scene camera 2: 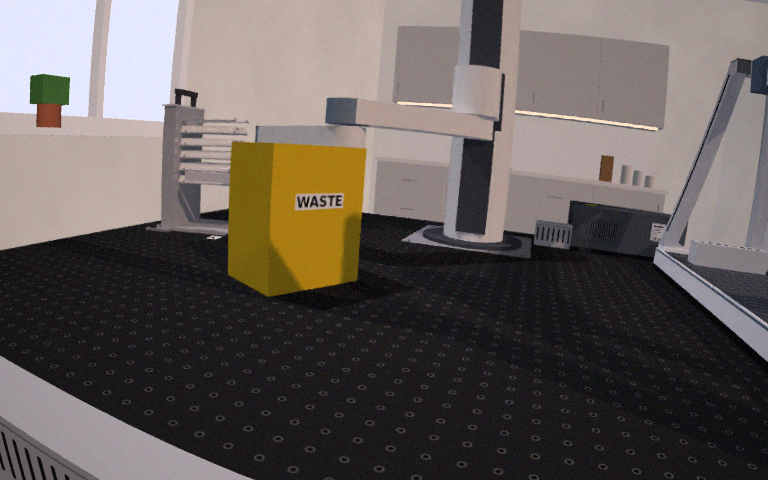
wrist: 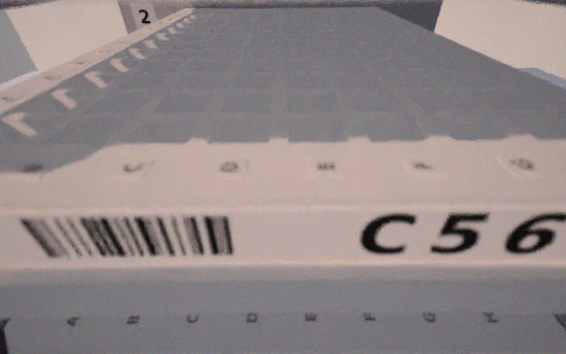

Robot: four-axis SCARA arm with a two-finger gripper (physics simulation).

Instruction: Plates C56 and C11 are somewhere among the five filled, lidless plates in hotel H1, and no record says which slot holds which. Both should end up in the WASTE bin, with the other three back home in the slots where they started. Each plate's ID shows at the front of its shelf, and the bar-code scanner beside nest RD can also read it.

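Frame: origin at the arm's base, x ahead, y left, z up, level; millimetres.
Seen in the pictures: gripper, fingertip midpoint: [scene camera 2: 203, 173]; arm's base at its link origin: [scene camera 2: 472, 244].
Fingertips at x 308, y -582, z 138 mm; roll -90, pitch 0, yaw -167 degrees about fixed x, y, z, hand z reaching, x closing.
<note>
Pixels of each thing's top centre, then the offset from my fingertips to it. "pt": a spot on its surface instead.
- plate C56 at its top centre: [wrist: 280, 38] [scene camera 2: 212, 163] dx -5, dy +23, dz +25 mm
- yellow WASTE bin at its top centre: [scene camera 2: 298, 144] dx +240, dy +382, dz +75 mm
- grey slotted block at a spot on its surface: [scene camera 2: 553, 234] pt dx -353, dy +786, dz -92 mm
- dark box at a spot on its surface: [scene camera 2: 617, 229] pt dx -342, dy +948, dz -56 mm
The plate C56 [wrist: 300, 235] fills much of the wrist view, with its bar code and ID on the front face and its open wells behind. It is upright in hotel H1, with the slot number 2 behind it. Below it is a grey strip with letters A to H; I cannot tell what it belongs to. Hotel H1 [scene camera 2: 171, 169] stands at the left in the scene view, with a stack of plates partly hidden by the yellow WASTE bin [scene camera 2: 317, 237]. C11's ID is not readable. My gripper's fingers do not show: the bin hides that area in the scene view.
The arm link [scene camera 2: 419, 117] reaches left from the column [scene camera 2: 475, 186], and a lower link [scene camera 2: 294, 134] shows above and behind the bin. A grey slotted block [scene camera 2: 553, 234] and a dark box [scene camera 2: 617, 229] stand right of the column. A framed unit [scene camera 2: 707, 152] stands at the far right.
</note>
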